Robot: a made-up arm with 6 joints. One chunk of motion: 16 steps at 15 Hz.
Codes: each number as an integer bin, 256 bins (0 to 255) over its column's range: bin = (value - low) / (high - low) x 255, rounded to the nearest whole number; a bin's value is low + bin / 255 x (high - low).
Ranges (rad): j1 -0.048..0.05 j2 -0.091..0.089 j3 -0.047..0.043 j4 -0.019..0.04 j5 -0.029..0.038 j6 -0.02..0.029
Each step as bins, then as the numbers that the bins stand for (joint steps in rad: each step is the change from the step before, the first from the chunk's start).
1 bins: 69 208 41 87 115 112
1 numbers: -0.02148 0.05582 -0.03253 0.00113 0.00122 0.00152
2 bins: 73 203 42 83 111 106
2 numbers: -0.01995 0.05229 -0.03218 0.00020 0.00016 0.00037
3 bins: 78 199 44 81 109 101
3 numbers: -0.01802 0.04947 -0.03147 -0.00026 -0.00036 -0.00059
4 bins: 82 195 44 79 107 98
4 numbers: -0.01649 0.04665 -0.03147 -0.00072 -0.00089 -0.00117
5 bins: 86 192 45 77 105 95
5 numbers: -0.01495 0.04453 -0.03112 -0.00118 -0.00141 -0.00175
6 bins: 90 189 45 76 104 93
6 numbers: -0.01341 0.04241 -0.03112 -0.00142 -0.00167 -0.00213
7 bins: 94 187 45 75 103 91
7 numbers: -0.01187 0.04100 -0.03112 -0.00165 -0.00194 -0.00251
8 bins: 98 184 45 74 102 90
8 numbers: -0.01034 0.03888 -0.03112 -0.00188 -0.00220 -0.00271
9 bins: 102 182 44 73 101 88
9 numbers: -0.00880 0.03747 -0.03147 -0.00211 -0.00246 -0.00309
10 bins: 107 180 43 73 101 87
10 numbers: -0.00688 0.03606 -0.03182 -0.00211 -0.00246 -0.00328
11 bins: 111 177 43 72 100 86
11 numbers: -0.00534 0.03394 -0.03182 -0.00234 -0.00273 -0.00347
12 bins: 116 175 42 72 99 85
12 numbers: -0.00342 0.03253 -0.03218 -0.00234 -0.00299 -0.00367
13 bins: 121 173 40 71 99 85
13 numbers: -0.00150 0.03112 -0.03288 -0.00257 -0.00299 -0.00367
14 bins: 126 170 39 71 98 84
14 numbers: 0.00042 0.02900 -0.03324 -0.00257 -0.00325 -0.00386
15 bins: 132 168 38 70 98 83
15 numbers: 0.00273 0.02759 -0.03359 -0.00280 -0.00325 -0.00405
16 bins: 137 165 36 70 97 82
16 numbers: 0.00465 0.02547 -0.03429 -0.00280 -0.00351 -0.00424
